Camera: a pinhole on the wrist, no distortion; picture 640 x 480 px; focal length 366.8 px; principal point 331.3 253.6 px. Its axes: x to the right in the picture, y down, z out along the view. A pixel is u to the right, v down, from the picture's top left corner.
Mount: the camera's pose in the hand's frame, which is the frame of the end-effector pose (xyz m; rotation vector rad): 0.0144 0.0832 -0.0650 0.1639 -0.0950 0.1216
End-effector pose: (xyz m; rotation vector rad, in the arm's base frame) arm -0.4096 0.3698 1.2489 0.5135 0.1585 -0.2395
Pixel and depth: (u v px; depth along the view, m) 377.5 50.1 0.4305
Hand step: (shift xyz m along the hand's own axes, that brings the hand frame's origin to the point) 0.0623 -0.2170 0.3260
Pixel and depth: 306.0 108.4 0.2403
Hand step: -0.0100 -0.0523 0.1544
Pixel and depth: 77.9 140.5 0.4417
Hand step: -0.3069 -0.1589 0.3157
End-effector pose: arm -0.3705 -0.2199 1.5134 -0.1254 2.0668 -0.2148
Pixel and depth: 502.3 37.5 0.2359
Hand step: 0.1210 -0.0802 0.1563
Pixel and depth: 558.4 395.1 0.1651
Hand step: 0.0933 0.1293 0.1178
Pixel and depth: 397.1 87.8 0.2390
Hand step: 0.0505 -0.0580 0.1573
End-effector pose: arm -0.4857 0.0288 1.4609 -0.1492 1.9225 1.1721
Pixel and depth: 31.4 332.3 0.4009
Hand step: -0.3543 0.0630 0.3081
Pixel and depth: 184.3 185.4 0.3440
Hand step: -0.1426 -0.0529 0.2485
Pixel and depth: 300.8 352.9 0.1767
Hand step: -0.0211 0.0987 0.1145
